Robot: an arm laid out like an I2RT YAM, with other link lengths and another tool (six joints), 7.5 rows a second.
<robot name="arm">
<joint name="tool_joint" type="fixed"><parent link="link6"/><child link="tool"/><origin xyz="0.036 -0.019 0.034" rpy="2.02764 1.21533 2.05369"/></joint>
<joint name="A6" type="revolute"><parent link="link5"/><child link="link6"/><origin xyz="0.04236 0 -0.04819" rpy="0 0 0"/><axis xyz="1 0 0"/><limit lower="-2.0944" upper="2.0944"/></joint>
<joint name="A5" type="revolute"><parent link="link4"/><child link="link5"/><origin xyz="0.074 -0.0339 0.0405" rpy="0 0 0"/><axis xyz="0 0 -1"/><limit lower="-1.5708" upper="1.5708"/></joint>
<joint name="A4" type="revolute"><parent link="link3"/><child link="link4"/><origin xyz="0.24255 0.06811 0.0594" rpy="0 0 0"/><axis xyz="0 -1 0"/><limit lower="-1.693" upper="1.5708"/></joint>
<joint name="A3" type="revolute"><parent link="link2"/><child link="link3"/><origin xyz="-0.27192 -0.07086 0" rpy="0 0 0"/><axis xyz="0 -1 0"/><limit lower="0" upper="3.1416"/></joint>
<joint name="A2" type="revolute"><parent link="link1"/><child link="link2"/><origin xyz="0.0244 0.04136 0.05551" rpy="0 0 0"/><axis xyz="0 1 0"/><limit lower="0" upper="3.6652"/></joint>
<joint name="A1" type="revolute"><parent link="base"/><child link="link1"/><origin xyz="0 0 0.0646" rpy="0 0 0"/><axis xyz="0 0 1"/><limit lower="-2.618" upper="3.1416"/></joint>
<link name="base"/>
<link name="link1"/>
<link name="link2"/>
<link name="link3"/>
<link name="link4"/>
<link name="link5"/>
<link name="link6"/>
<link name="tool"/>
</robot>
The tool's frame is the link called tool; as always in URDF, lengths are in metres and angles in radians.
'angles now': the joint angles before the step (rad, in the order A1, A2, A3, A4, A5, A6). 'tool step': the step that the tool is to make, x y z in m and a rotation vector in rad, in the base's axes. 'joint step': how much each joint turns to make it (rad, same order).
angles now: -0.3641 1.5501 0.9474 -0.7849 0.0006 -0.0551
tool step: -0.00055 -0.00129 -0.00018 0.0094 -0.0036 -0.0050
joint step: -0.0072 0.0000 0.0000 0.0000 -0.0103 -0.0004
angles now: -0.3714 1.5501 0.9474 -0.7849 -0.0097 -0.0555
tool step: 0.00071 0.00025 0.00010 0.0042 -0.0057 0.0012
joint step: 0.0000 0.0000 0.0000 0.0038 -0.0061 0.0000
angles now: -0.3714 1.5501 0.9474 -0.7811 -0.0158 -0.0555
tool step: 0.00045 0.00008 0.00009 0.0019 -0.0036 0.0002
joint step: 0.0000 0.0000 0.0000 0.0027 -0.0031 0.0004
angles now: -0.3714 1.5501 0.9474 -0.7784 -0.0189 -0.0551
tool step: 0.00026 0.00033 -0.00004 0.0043 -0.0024 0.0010
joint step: 0.0000 0.0000 0.0000 0.0007 -0.0050 0.0000
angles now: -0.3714 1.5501 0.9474 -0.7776 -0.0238 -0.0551
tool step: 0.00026 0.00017 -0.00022 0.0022 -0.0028 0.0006
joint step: 0.0000 0.0001 -0.0011 0.0030 -0.0031 0.0000
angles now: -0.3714 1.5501 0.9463 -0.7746 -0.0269 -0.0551
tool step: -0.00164 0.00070 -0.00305 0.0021 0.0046 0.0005
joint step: 0.0000 0.0001 -0.0118 0.0068 -0.0004 -0.0004
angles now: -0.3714 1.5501 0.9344 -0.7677 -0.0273 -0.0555
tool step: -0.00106 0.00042 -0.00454 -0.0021 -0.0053 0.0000
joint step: 0.0000 0.0000 -0.0210 0.0267 0.0000 0.0000
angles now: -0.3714 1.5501 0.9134 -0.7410 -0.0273 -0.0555
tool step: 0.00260 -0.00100 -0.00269 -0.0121 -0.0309 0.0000
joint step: 0.0001 0.0000 -0.0202 0.0534 0.0001 0.0000
